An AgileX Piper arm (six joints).
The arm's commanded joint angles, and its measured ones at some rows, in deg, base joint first. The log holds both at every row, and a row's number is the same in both.
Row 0, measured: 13.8 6.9 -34.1 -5.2 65.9 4.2
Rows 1 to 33, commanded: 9.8 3.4 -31.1 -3.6 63.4 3.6; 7.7 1.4 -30.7 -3.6 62.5 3.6; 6.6 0.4 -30.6 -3.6 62.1 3.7; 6.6 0.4 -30.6 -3.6 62.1 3.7; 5.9 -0.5 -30.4 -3.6 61.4 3.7; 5.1 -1.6 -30.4 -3.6 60.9 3.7; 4.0 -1.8 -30.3 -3.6 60.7 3.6; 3.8 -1.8 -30.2 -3.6 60.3 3.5; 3.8 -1.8 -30.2 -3.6 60.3 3.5; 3.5 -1.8 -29.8 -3.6 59.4 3.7; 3.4 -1.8 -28.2 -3.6 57.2 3.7; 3.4 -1.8 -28.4 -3.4 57.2 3.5; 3.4 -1.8 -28.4 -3.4 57.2 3.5; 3.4 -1.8 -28.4 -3.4 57.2 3.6; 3.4 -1.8 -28.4 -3.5 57.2 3.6; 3.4 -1.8 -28.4 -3.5 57.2 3.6; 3.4 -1.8 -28.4 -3.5 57.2 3.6; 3.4 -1.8 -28.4 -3.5 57.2 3.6; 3.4 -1.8 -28.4 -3.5 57.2 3.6; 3.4 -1.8 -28.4 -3.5 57.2 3.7; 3.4 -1.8 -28.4 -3.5 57.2 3.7; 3.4 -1.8 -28.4 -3.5 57.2 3.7; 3.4 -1.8 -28.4 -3.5 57.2 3.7; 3.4 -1.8 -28.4 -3.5 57.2 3.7; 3.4 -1.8 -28.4 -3.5 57.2 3.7; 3.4 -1.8 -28.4 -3.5 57.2 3.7; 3.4 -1.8 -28.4 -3.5 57.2 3.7; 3.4 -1.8 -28.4 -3.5 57.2 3.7; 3.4 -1.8 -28.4 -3.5 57.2 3.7; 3.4 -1.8 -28.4 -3.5 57.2 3.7; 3.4 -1.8 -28.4 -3.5 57.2 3.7; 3.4 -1.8 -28.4 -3.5 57.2 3.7; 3.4 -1.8 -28.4 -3.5 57.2 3.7
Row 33, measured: 3.7 -0.5 -28.5 -3.6 58.1 4.1
